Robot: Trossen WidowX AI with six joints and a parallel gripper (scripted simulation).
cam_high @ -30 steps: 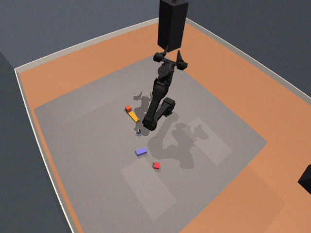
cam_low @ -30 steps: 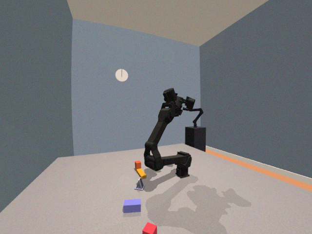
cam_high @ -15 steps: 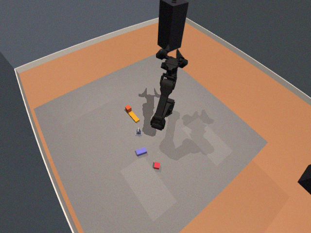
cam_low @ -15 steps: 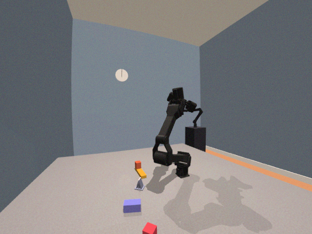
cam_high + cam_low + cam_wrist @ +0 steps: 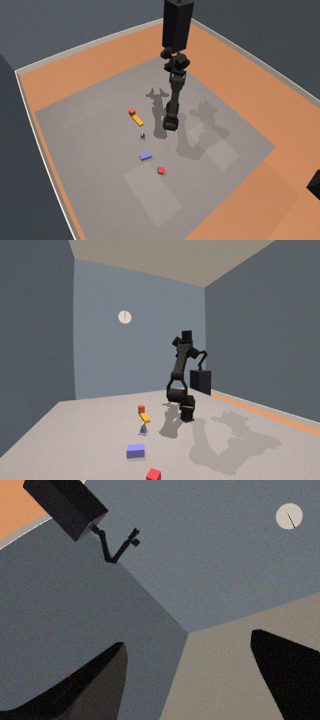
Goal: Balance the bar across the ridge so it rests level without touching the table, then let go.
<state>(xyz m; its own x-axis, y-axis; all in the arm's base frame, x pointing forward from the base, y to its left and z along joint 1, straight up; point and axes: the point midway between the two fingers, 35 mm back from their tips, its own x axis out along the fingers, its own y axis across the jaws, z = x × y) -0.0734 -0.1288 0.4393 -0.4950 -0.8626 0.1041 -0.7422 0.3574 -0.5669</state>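
The bar lies 32 cm ahead of my gripper tip, 1 cm to the left of it and 42 cm below it. Also, from my gripper tip: red cube: 41 cm ahead, 45 cm to the left, 43 cm below; ridge: 37 cm ahead, 18 cm to the left, 40 cm below; purple block: 43 cm ahead, 31 cm to the left, 43 cm below.
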